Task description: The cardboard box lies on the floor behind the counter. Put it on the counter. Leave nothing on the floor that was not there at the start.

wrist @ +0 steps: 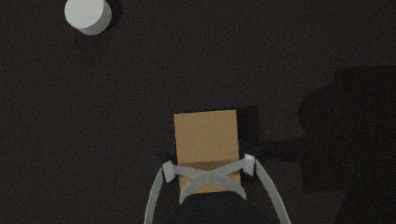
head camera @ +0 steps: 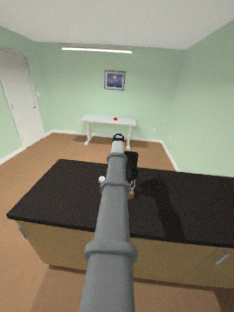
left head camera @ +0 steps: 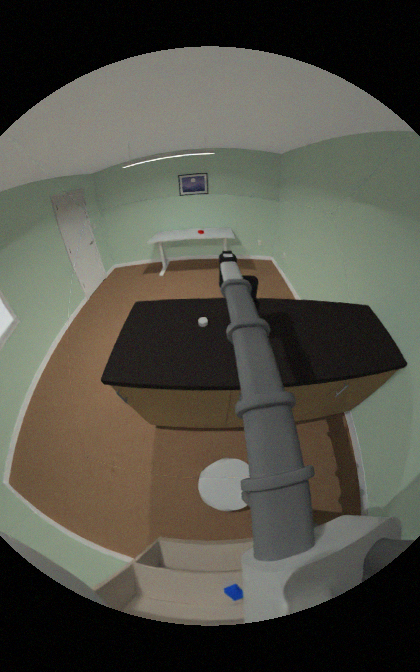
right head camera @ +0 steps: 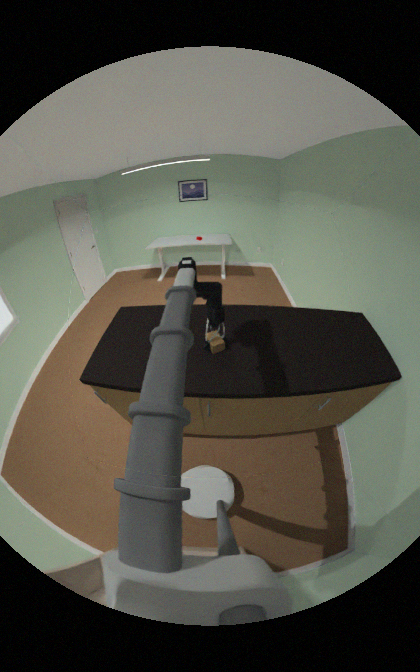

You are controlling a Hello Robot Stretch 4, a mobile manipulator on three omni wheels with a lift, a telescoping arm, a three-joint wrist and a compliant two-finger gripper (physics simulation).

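Places are measured from the robot's base along level axes (x down, y right, z back), in millimetres.
Pixels of known places: gripper, between the fingertips: [wrist: 208,155].
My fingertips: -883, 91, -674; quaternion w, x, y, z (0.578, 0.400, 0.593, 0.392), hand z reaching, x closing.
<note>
Ahead of a thing's pixels: the offset from my fingertips to its top centre, as dx, dy, dz. Level surfaces: height alone.
The cardboard box {-49, -4, -7} [head camera: 131,195] [right head camera: 217,346] [wrist: 206,135] is a small brown block over the black top of the counter {dx +1} [head camera: 70,200] [left head camera: 165,350] [right head camera: 310,350] [wrist: 100,125]. My gripper [right head camera: 215,340] [wrist: 208,155] is shut on it, one fingertip at each side. The box's shadow lies close beside it in the wrist view, so it is low over the top or on it; I cannot tell which. The arm hides the box and gripper in the left head view.
A white cylinder {-23, -192, -124} [head camera: 101,179] [left head camera: 203,321] [wrist: 87,14] stands on the counter, left of the box. A round white disc [left head camera: 222,485] [right head camera: 207,492] is on the near side. A beige open bin [left head camera: 187,585] holds a blue piece [left head camera: 233,592]. A white table {dx +190} [head camera: 95,119] stands at the far wall.
</note>
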